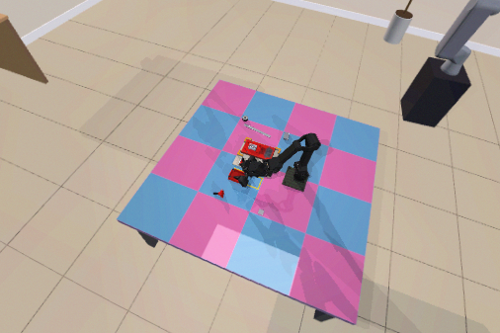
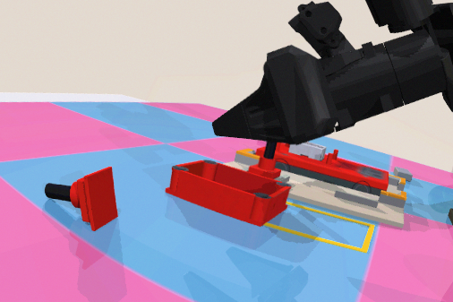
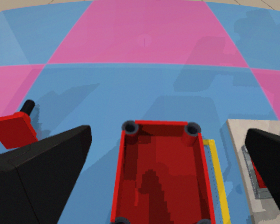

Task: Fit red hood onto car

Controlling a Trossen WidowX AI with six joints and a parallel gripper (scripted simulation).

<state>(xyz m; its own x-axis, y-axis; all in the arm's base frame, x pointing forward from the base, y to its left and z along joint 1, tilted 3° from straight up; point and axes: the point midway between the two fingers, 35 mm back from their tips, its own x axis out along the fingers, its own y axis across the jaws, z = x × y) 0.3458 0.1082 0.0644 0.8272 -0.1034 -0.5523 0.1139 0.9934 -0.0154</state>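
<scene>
The red hood lies 60 mm below my gripper tip and 10 mm behind it. Round my gripper tip: grey jig 200 mm to the right, 80 mm behind, 60 mm below; then grey engine block 220 mm to the right, 50 mm below, 40 mm behind.
</scene>
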